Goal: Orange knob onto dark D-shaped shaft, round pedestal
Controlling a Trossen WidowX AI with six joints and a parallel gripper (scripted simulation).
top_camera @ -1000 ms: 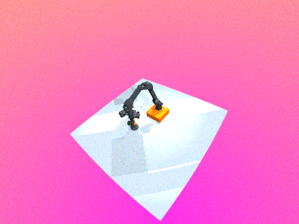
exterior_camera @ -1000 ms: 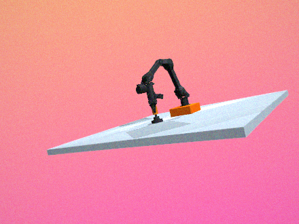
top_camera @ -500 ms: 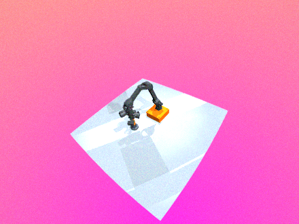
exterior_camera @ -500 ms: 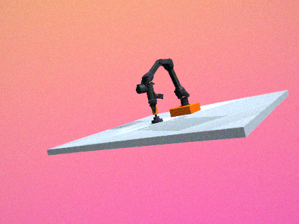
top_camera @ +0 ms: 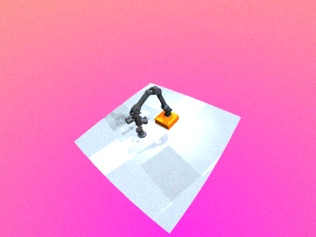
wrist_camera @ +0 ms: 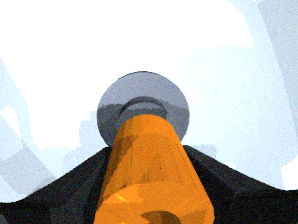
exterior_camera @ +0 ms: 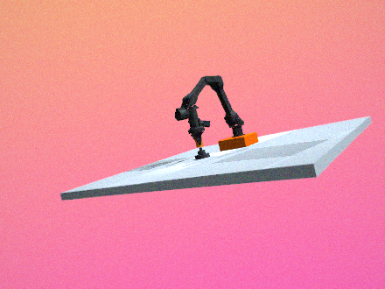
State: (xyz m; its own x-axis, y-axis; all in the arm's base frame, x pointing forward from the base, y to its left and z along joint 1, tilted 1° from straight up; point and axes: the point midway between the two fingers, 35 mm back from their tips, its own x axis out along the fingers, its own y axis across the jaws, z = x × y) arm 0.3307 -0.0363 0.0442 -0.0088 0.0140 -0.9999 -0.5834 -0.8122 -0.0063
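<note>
Right now my gripper tip is 20 mm below the orange knob. Also, from my gripper tip: pedestal: 40 mm below.
</note>
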